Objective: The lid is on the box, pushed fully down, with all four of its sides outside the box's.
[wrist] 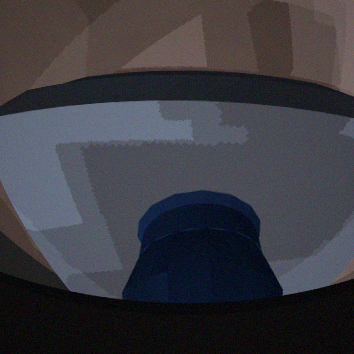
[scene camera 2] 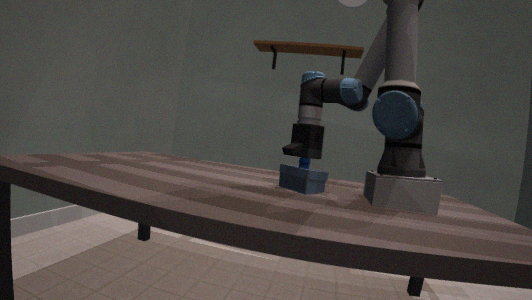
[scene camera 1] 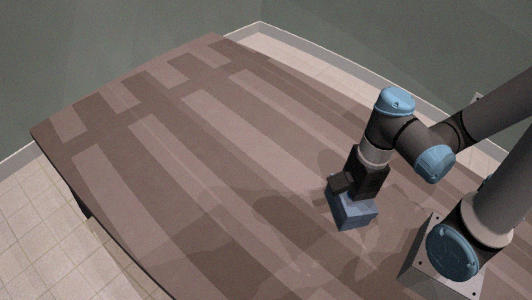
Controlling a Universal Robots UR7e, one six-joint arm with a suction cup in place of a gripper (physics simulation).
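Seen in the pictures: hand, its tool point: (wrist: 197, 209) (scene camera 2: 303, 172); arm's base, origin of its link: (scene camera 2: 400, 174).
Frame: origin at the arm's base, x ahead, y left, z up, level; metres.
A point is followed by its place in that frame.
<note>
The blue-grey lid (scene camera 1: 365, 207) {x 0.267, y 0.019, z -0.019 m} (scene camera 2: 317, 176) {x 0.263, y 0.044, z -0.034 m} (wrist: 175, 165) {x 0.321, y 0.029, z -0.016 m} lies level on the blue-grey box (scene camera 1: 351, 226) {x 0.271, y 0.050, z -0.072 m} (scene camera 2: 312, 188) {x 0.273, y 0.051, z -0.072 m}, which stands on the table. In scene camera 2 the lid's skirt stands slightly out past the box's walls on the visible sides, with the lower part of the box showing below it and no gap seen between them. The far sides are hidden. My gripper, a blue suction cup (scene camera 1: 352, 196) {x 0.309, y 0.006, z -0.030 m} (scene camera 2: 304, 163) (wrist: 200, 215), points straight down and is pressed on the lid's top, holding it.
The wooden table (scene camera 1: 210, 150) {x 0.707, y 0.074, z -0.089 m} (scene camera 2: 175, 195) {x 0.563, y 0.344, z -0.089 m} carries the arm's metal base block (scene camera 1: 415, 250) {x 0.099, y 0.046, z -0.028 m} (scene camera 2: 400, 192) {x 0.026, y 0.110, z -0.041 m}, to the right of the box. A wooden shelf (scene camera 2: 307, 48) hangs on the back wall, above and behind the arm's wrist in scene camera 2.
</note>
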